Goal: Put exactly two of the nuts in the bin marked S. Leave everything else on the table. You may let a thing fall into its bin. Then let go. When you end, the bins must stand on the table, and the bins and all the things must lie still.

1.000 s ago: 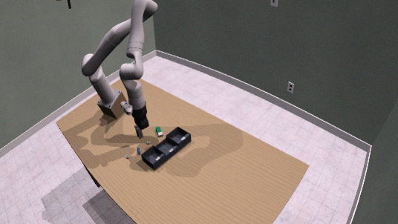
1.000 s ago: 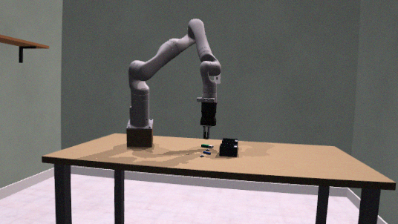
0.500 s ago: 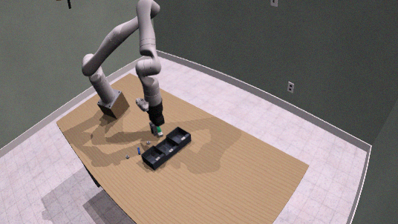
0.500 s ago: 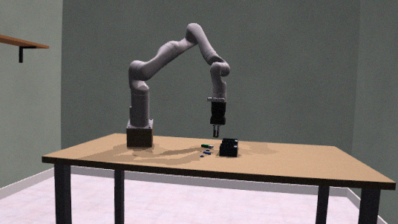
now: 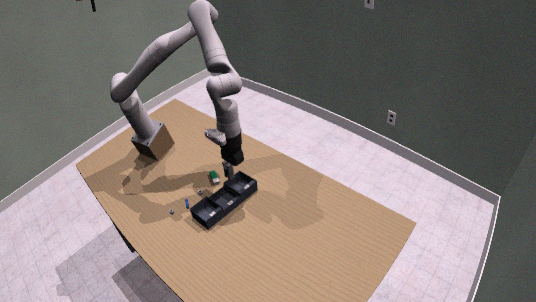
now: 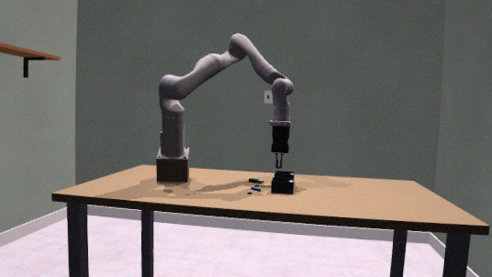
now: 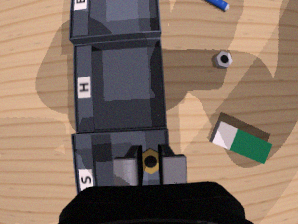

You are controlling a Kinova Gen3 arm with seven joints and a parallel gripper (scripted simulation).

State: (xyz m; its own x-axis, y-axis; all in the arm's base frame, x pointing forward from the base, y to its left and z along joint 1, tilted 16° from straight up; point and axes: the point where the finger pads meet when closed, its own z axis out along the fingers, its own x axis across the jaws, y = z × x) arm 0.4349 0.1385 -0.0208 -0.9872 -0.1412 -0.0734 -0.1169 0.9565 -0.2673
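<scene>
The blue rod lies 17 cm to the right of my hand, 8 cm below it and 6 cm behind it. From my hand the other things lie so: bin 6 cm to the right, 6 cm below, 3 cm ahead; then brass-coloured nut 2 cm below.
</scene>
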